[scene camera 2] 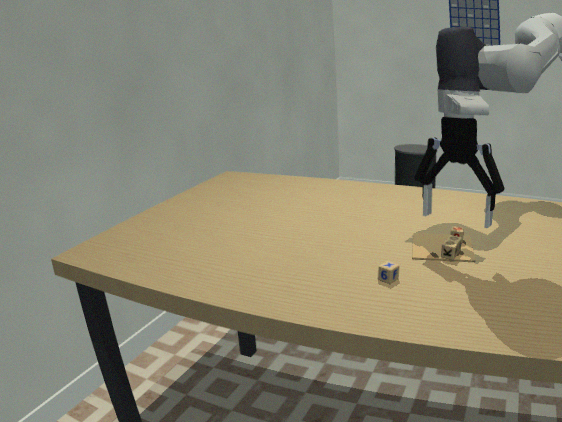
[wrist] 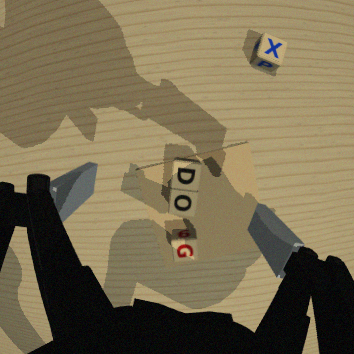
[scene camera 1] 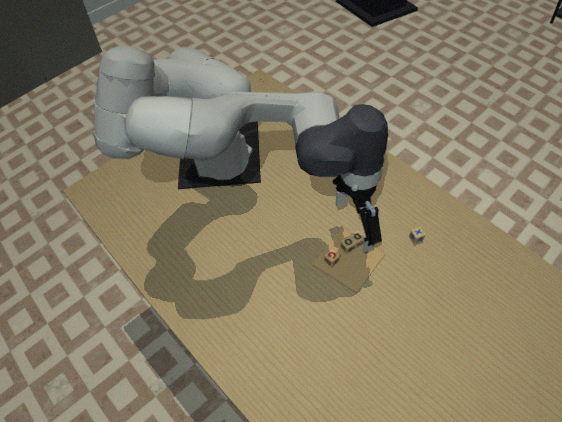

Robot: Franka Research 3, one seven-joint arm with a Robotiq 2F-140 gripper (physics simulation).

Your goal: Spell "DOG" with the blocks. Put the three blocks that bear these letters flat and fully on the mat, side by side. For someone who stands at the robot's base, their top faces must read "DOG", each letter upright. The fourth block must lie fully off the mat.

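Observation:
The D block (scene camera 1: 357, 237) (wrist: 186, 175) and O block (scene camera 1: 348, 242) (wrist: 183, 202) lie touching on the mat (scene camera 1: 352, 277) (scene camera 2: 421, 251) (wrist: 240, 167), D close to its edge. The G block (scene camera 1: 331, 257) (scene camera 2: 457, 231) (wrist: 184, 250) lies beyond O with a gap, near the mat's other side; whether the outer blocks are fully on is hard to tell. From the base the tops read D, O, G, roughly upright, the D-O pair slightly turned. The X block (scene camera 1: 417, 235) (scene camera 2: 388, 274) (wrist: 273, 49) lies off the mat. My gripper (scene camera 1: 355, 224) (scene camera 2: 458, 220) (wrist: 175, 198) is wide open and empty above the blocks.
The wooden table (scene camera 1: 400, 340) (scene camera 2: 240, 240) (wrist: 310, 125) bears the mat and all the blocks. The arm's shadow falls across the mat and blocks. A dark bin (scene camera 2: 407, 167) stands behind the table in scene camera 2.

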